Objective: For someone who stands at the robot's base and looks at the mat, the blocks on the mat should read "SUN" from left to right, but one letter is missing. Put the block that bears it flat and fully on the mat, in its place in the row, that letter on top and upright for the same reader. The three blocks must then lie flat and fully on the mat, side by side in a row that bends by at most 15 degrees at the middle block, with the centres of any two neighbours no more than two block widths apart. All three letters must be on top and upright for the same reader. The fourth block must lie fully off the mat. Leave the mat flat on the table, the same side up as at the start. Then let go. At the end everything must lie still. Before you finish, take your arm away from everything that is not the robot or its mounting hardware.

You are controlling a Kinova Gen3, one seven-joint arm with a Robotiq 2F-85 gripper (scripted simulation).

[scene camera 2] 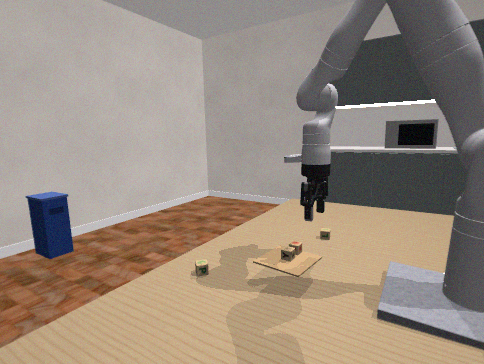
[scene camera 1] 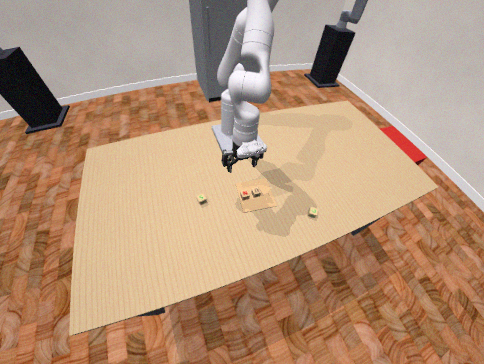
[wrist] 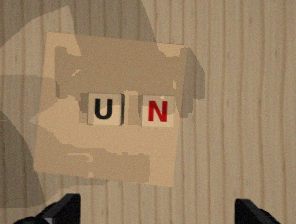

Labels:
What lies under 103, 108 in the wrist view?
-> A black U block.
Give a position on a red N block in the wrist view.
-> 157, 110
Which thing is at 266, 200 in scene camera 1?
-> A tan mat.

